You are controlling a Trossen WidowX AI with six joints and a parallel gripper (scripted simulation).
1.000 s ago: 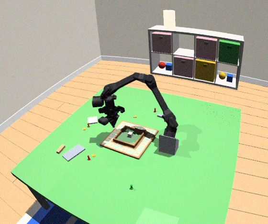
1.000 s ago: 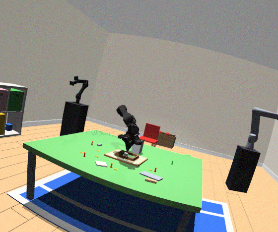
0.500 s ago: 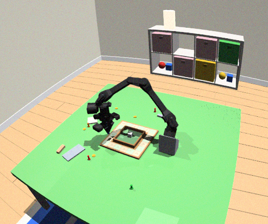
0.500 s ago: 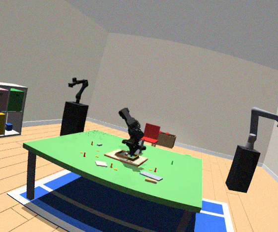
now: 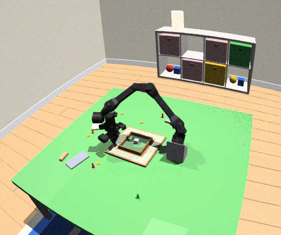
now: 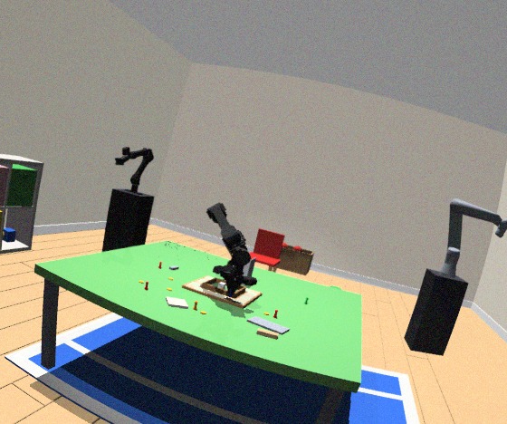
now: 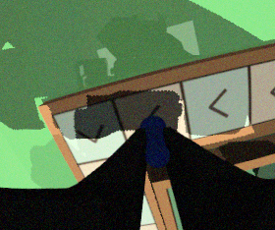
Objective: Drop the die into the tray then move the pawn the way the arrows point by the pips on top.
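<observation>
My gripper tip is 1 cm below the dark blue pawn. The rest, counted from my gripper tip: orange pawn 22 cm ahead, 8 cm to the right, 2 cm below; then grey card 17 cm ahead, 20 cm to the left, 3 cm below; then white die 12 cm behind, 7 cm to the right, 1 cm below.
</observation>
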